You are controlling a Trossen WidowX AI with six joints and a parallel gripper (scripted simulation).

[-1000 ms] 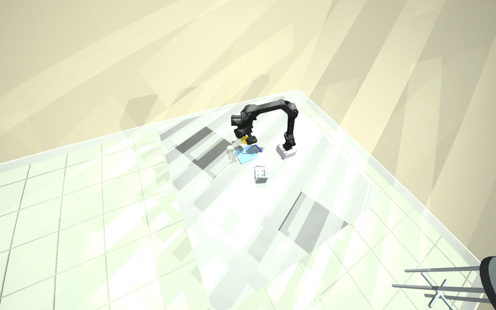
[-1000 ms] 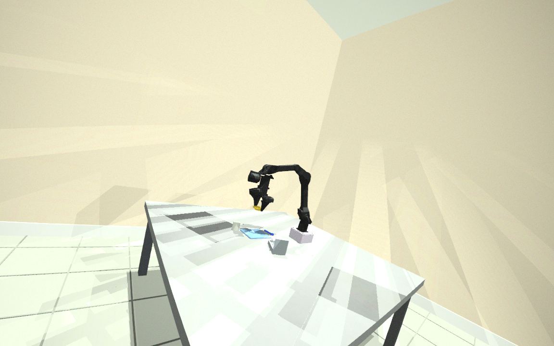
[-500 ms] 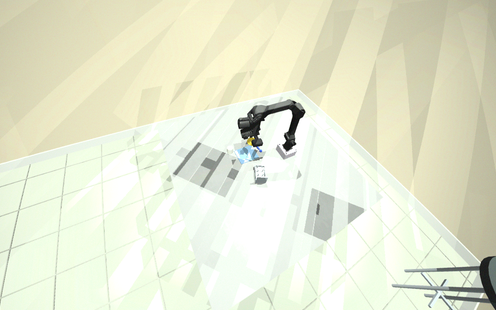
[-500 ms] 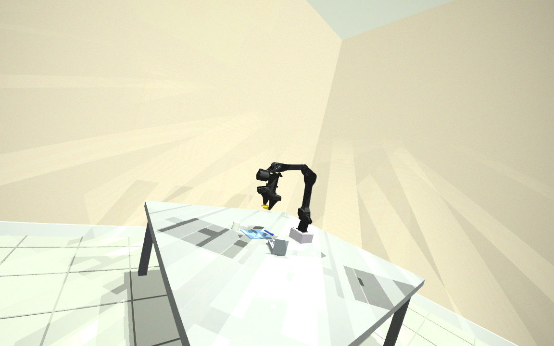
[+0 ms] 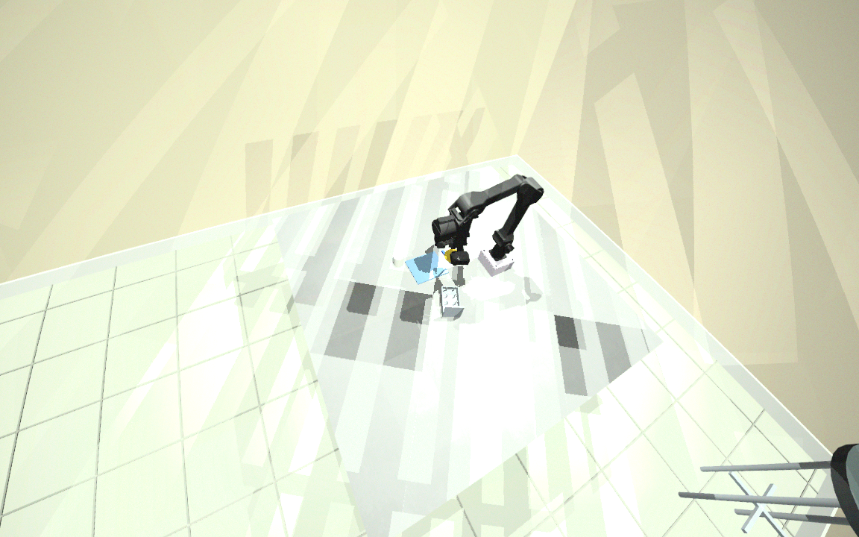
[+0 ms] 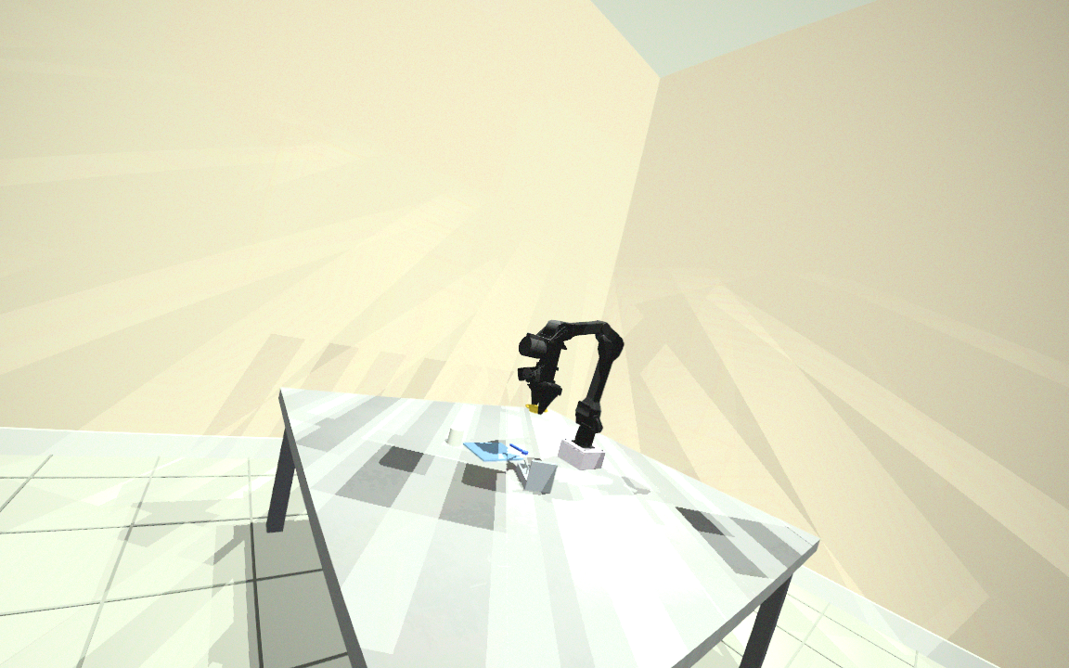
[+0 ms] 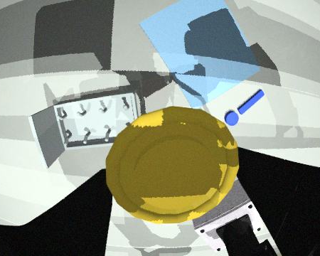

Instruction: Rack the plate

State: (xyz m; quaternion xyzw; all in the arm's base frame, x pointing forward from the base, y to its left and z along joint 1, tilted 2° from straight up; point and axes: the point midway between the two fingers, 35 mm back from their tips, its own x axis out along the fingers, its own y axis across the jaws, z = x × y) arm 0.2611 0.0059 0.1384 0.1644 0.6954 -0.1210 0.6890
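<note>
The grey dish rack lies 30 mm ahead of my gripper tip, 90 mm to the left of it and 150 mm below it. Round my gripper tip: blue utensil (70 mm behind, 110 mm to the right, 170 mm below); then yellow plate (10 mm above).
</note>
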